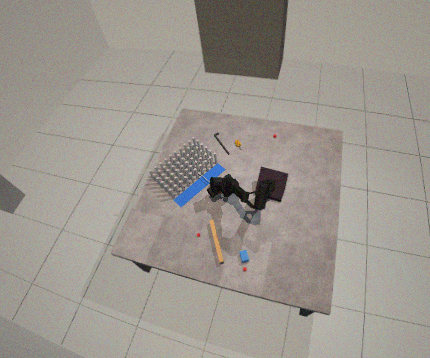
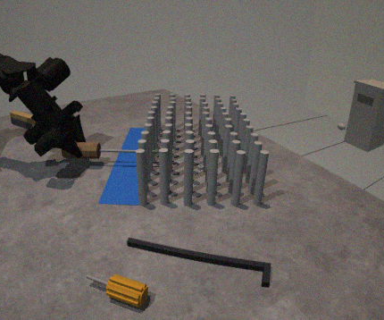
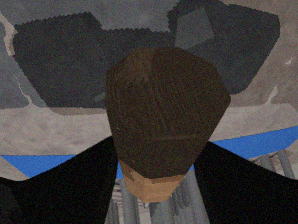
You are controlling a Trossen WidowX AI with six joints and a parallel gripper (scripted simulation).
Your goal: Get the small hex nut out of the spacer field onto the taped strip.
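Now: gripper tip 120 mm short of the blue taped strip, 20 mm to the left of it and 30 mm above it. The rest, counted from my gripper tip: brown-handled tool (90 mm ahead, 50 mm to the right); blue block (280 mm behind, 400 mm to the left, 10 mm below); screwdriver (60 mm behind, 400 mm to the right, 20 mm below).
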